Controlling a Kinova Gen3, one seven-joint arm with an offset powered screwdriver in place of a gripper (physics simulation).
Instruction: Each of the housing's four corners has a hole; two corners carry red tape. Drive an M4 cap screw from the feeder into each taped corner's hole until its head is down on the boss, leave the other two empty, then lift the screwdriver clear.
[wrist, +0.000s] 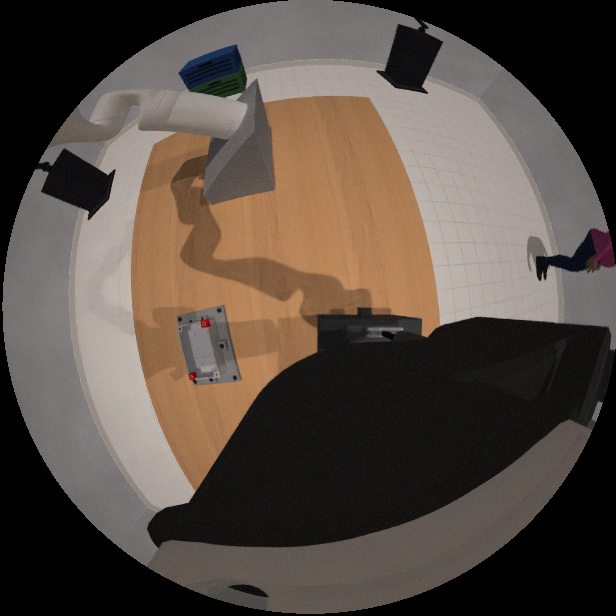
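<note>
The grey housing (208, 344) lies flat on the wooden table, left of centre and far below the camera. Red tape marks two of its corners, one at the top (204, 322) and one at the bottom left (192, 376). Each shows a dark spot, but I cannot tell whether it is a hole or a screw head. The dark feeder block (370, 330) sits to the right of the housing. The black screwdriver body (402, 436) fills the lower right and covers the feeder's near side. Its bit tip is hidden, so I cannot see whether it carries a screw.
The arm's grey base pedestal (241, 155) and a white link (172, 112) stand at the table's far end. Blue and green crates (213, 71) lie beyond. Black stands (410, 54) (77, 181) and a figure (574, 255) are on the tiled floor.
</note>
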